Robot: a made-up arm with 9 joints.
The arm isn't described. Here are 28 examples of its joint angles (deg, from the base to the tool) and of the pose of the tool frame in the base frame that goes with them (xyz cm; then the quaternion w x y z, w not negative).
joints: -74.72 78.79 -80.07 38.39 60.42 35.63 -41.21 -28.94 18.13
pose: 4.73 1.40 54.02 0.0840 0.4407 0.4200 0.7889
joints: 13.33 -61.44 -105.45 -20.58 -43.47 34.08 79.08 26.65 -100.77
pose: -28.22 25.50 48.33 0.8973 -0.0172 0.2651 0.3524
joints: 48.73 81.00 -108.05 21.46 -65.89 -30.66 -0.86 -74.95 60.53
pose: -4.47 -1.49 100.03 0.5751 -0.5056 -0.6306 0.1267
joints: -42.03 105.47 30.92 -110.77 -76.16 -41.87 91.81 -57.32 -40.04
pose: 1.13 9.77 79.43 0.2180 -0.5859 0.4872 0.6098
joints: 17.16 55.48 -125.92 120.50 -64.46 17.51 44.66 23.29 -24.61
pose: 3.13 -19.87 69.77 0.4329 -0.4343 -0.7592 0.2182
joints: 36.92 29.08 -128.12 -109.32 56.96 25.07 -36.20 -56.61 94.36
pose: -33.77 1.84 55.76 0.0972 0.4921 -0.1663 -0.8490
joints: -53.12 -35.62 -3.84 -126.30 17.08 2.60 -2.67 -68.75 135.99
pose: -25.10 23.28 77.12 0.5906 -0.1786 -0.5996 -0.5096
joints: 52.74 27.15 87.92 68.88 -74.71 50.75 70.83 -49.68 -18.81
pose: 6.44 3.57 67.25 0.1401 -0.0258 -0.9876 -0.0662
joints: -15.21 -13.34 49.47 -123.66 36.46 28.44 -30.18 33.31 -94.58
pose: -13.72 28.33 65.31 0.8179 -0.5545 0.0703 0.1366
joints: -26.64 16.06 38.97 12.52 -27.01 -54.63 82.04 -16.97 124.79
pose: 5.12 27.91 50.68 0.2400 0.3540 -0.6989 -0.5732
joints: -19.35 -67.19 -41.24 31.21 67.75 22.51 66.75 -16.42 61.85
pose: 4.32 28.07 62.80 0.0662 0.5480 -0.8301 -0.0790
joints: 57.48 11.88 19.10 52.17 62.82 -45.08 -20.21 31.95 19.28
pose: -8.65 -1.86 59.91 0.5792 -0.0617 0.2420 0.7760
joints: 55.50 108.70 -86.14 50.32 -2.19 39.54 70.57 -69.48 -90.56
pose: 2.76 8.60 93.69 0.7016 0.1461 0.3925 -0.5765
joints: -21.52 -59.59 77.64 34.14 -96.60 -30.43 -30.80 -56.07 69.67
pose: 2.17 1.20 57.37 0.3727 -0.6927 0.6168 -0.0290
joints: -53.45 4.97 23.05 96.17 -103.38 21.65 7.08 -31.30 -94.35
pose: 3.44 3.48 75.37 0.4105 0.4723 0.4304 -0.6505
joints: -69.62 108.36 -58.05 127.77 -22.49 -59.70 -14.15 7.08 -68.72
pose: 7.84 28.34 51.05 0.1830 0.7529 -0.5962 -0.2102
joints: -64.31 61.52 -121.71 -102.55 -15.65 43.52 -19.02 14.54 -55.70
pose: 6.58 11.02 32.13 0.2754 -0.5646 0.6894 -0.3607
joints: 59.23 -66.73 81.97 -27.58 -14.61 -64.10 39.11 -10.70 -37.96
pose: 3.61 -15.29 67.86 0.3048 -0.7578 -0.2775 0.5059
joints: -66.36 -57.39 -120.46 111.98 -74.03 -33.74 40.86 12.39 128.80
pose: -19.71 3.61 53.05 0.8001 0.2317 -0.2932 0.4692
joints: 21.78 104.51 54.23 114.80 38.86 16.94 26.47 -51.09 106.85
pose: 2.08 -5.36 66.94 0.9533 0.1436 -0.1854 0.1903
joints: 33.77 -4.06 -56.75 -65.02 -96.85 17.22 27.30 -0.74 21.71
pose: -22.54 19.28 81.09 0.1890 0.2501 0.9473 -0.0658
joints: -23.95 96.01 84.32 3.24 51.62 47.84 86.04 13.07 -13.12
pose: -9.98 6.64 46.16 0.9316 0.1209 0.2599 -0.2236
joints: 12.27 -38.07 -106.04 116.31 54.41 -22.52 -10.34 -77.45 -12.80
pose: -5.50 14.63 46.96 0.5951 0.5915 -0.0810 -0.5379
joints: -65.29 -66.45 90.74 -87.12 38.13 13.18 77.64 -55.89 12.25
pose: 4.32 37.99 52.50 0.2939 0.6452 -0.0700 -0.7018
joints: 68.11 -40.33 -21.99 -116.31 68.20 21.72 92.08 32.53 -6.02
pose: 2.93 22.48 42.56 0.9216 0.3763 -0.0309 0.0903
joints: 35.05 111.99 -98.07 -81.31 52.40 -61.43 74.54 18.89 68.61
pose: -1.69 -12.64 102.12 0.1344 -0.6028 -0.6218 0.4817
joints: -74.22 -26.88 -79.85 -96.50 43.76 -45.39 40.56 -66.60 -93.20
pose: -36.77 6.05 77.46 0.6384 0.6840 -0.3202 -0.1486
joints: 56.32 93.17 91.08 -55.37 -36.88 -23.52 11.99 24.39 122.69
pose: -3.17 8.58 44.16 0.1759 -0.0286 -0.5148 -0.8386
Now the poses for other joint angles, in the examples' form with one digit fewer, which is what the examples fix.
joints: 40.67 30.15 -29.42 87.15 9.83 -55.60 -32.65 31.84 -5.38
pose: -2.5 4.5 65.0 0.295 -0.243 -0.597 0.705
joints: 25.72 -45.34 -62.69 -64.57 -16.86 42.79 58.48 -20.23 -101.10
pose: -25.2 31.5 51.2 0.968 0.066 -0.170 0.174
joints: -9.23 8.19 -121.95 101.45 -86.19 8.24 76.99 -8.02 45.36
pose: -9.9 -15.1 56.2 0.788 -0.145 -0.402 0.443
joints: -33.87 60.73 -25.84 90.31 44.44 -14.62 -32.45 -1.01 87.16
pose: -4.0 10.1 56.3 0.498 0.309 0.299 -0.753
